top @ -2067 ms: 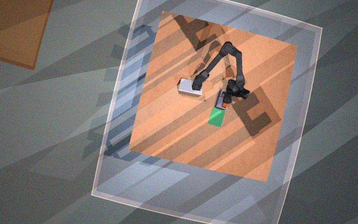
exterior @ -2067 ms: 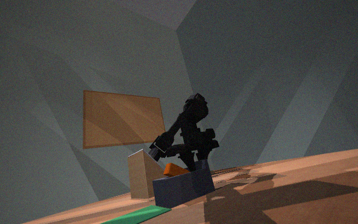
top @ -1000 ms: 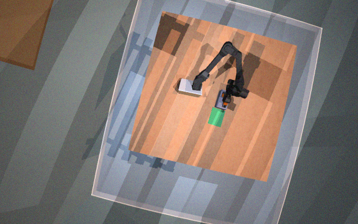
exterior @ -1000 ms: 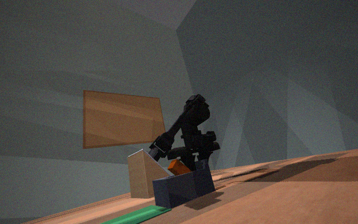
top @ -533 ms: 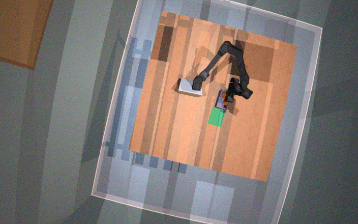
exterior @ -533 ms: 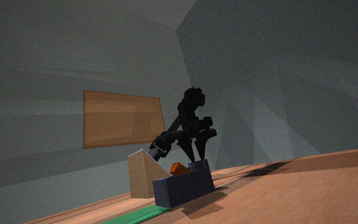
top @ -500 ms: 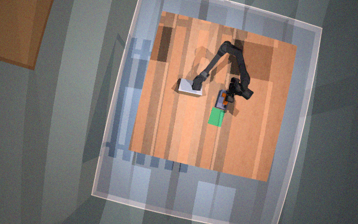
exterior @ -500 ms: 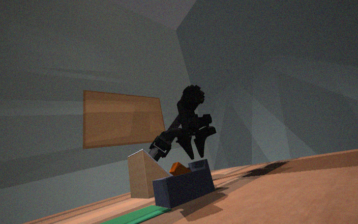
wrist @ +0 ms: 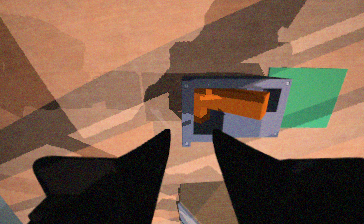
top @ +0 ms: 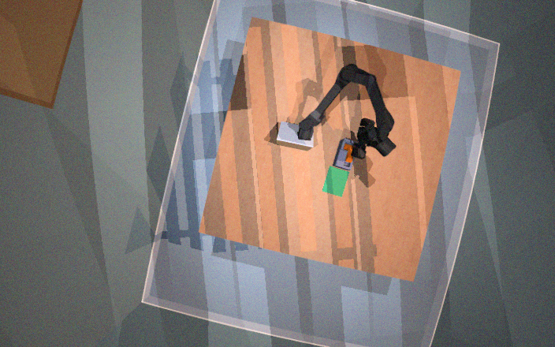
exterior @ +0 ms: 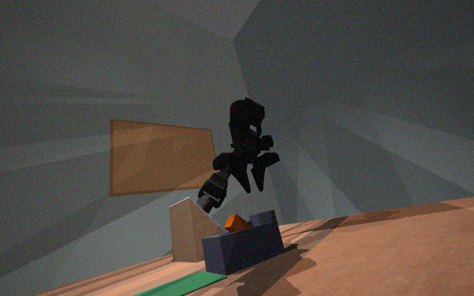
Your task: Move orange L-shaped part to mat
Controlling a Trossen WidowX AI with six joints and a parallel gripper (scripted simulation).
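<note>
Right now the orange L-shaped part is 10 mm behind my gripper tip, 40 mm to the right of it and 100 mm below it. The rest, counted from my gripper tip: green mat (50 mm behind, 220 mm to the right, 160 mm below).
</note>
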